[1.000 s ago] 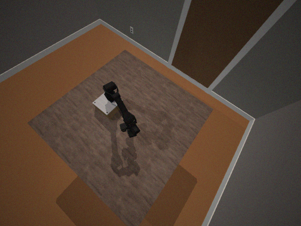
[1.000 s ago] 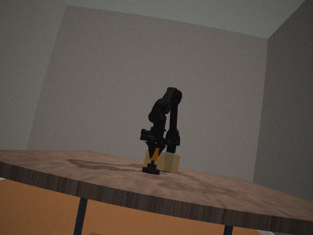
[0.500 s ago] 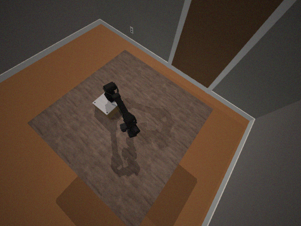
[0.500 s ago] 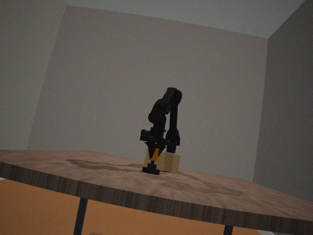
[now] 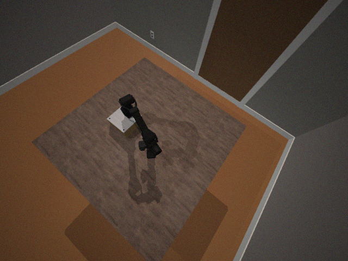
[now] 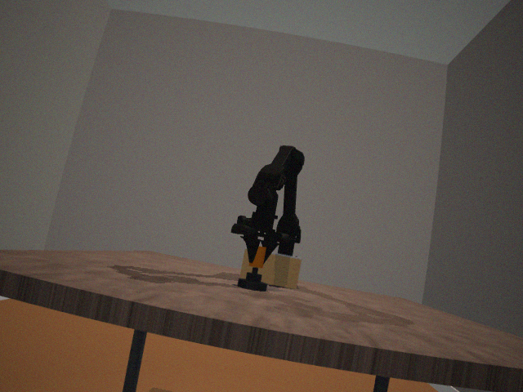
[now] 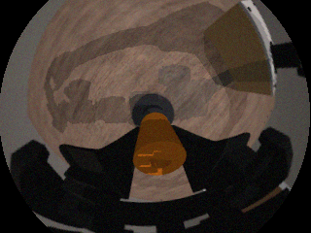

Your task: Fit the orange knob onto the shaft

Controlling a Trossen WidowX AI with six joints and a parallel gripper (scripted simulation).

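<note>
My gripper tip is 40 mm above the pedestal. The rest, counted from my gripper tip: orange knob: 20 mm above.
</note>
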